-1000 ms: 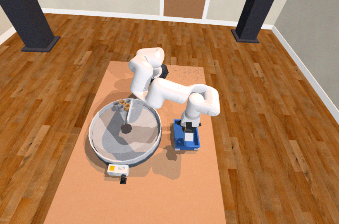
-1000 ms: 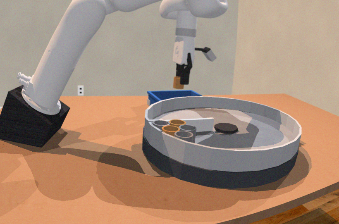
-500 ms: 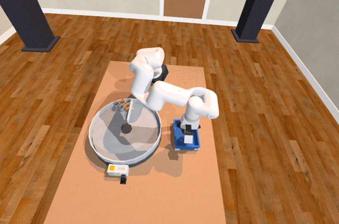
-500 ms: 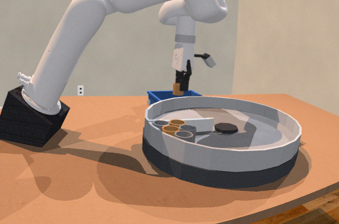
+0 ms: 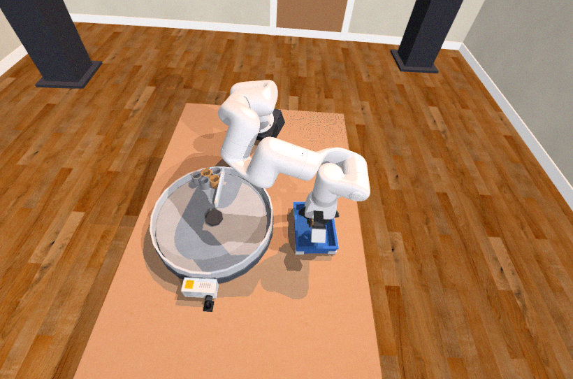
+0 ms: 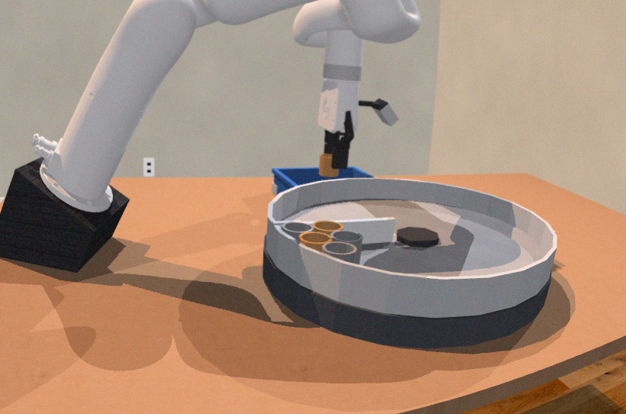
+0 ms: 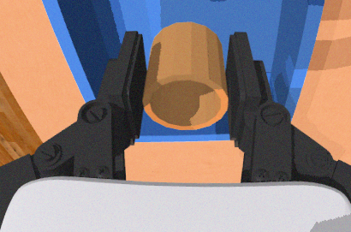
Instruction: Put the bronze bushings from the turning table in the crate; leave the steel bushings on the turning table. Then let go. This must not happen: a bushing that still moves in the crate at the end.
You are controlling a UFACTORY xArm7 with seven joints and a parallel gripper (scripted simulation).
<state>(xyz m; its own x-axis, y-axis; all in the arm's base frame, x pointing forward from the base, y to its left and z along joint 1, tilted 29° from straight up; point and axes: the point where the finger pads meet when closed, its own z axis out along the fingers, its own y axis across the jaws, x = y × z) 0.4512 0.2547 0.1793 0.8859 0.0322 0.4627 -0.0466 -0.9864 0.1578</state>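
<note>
Now: the blue crate 1 cm behind my hand and 7 cm below it. Round my hand: grey turning table (3 cm behind, 36 cm to the right, 4 cm below).
</note>
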